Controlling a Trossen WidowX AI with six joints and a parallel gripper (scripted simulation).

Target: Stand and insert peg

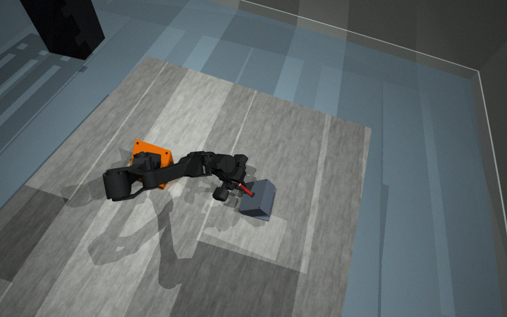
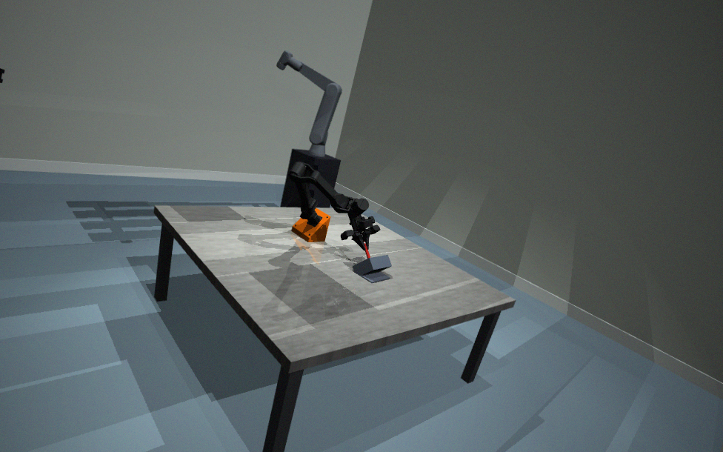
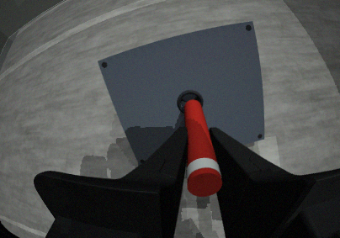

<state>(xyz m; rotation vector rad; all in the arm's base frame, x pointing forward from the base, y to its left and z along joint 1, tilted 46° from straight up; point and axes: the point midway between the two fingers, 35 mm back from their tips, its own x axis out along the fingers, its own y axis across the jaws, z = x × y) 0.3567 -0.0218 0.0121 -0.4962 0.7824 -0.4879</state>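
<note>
The red peg is 10 mm behind my gripper tip and 10 mm above it. The rest, counted from my gripper tip: grey sloped panel (60 mm below, 50 mm ahead).
</note>
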